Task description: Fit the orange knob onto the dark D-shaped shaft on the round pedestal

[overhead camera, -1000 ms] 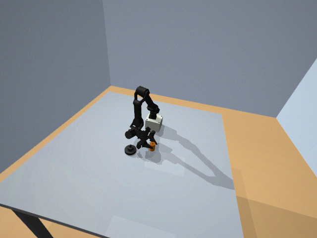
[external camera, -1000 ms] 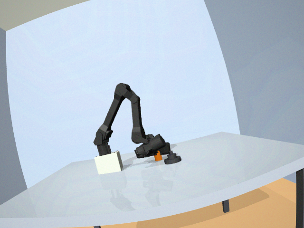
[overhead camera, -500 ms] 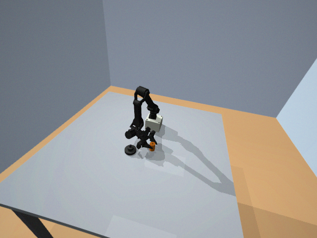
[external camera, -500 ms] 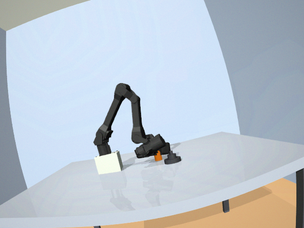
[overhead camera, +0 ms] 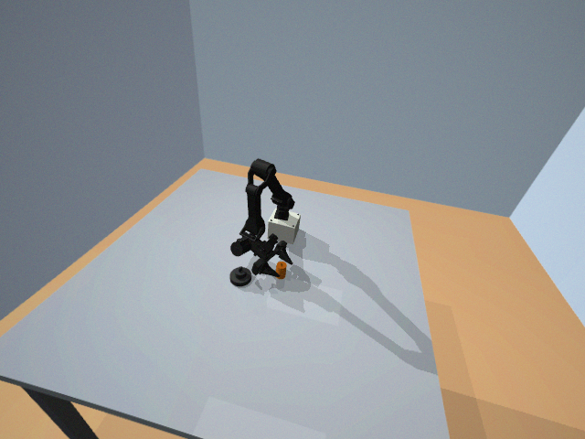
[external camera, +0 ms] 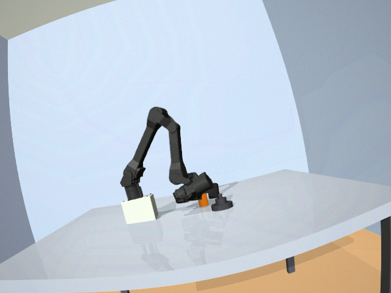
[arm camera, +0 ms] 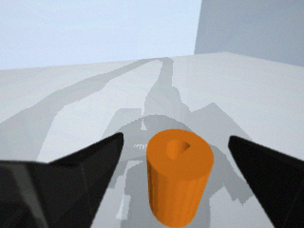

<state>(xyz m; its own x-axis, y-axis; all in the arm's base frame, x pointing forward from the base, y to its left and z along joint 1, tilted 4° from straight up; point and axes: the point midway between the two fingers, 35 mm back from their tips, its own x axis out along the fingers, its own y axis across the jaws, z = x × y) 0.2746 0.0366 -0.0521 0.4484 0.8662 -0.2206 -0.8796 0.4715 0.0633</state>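
Right now my gripper tip is 10 mm past the orange knob, 20 mm to the left of it and 20 mm above it. Also, from my gripper tip: dark round pedestal (30 mm ahead, 170 mm to the right, 20 mm below).
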